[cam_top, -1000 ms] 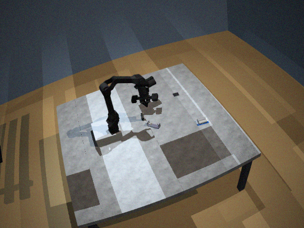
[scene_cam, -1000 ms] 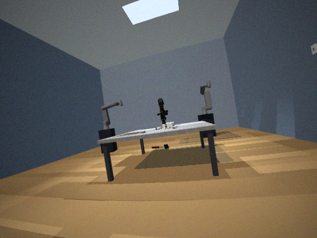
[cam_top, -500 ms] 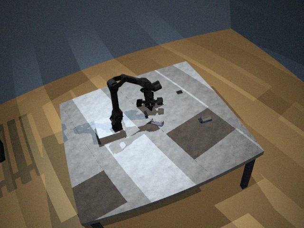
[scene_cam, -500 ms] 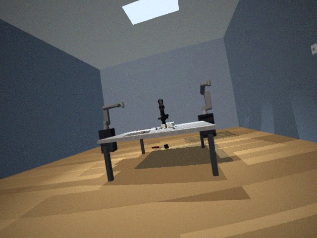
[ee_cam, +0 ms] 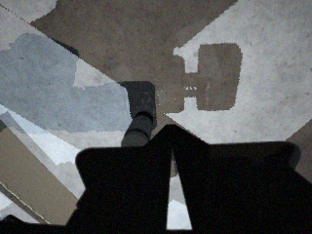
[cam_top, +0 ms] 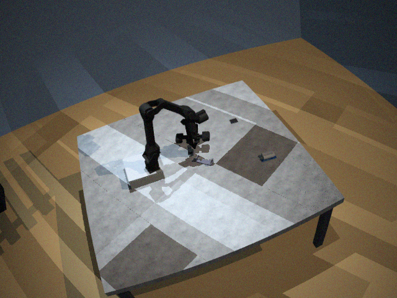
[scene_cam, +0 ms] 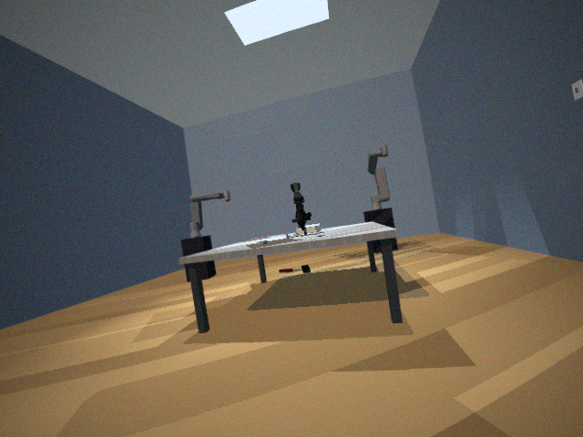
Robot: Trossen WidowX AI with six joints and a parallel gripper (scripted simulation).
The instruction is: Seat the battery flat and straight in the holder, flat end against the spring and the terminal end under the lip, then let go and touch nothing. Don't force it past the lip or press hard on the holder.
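Right now my gripper tip is 30 mm past the battery, 10 mm to the right of it and 10 mm above it. Also, from my gripper tip: dark block 340 mm ahead, 100 mm to the left, 40 mm below.
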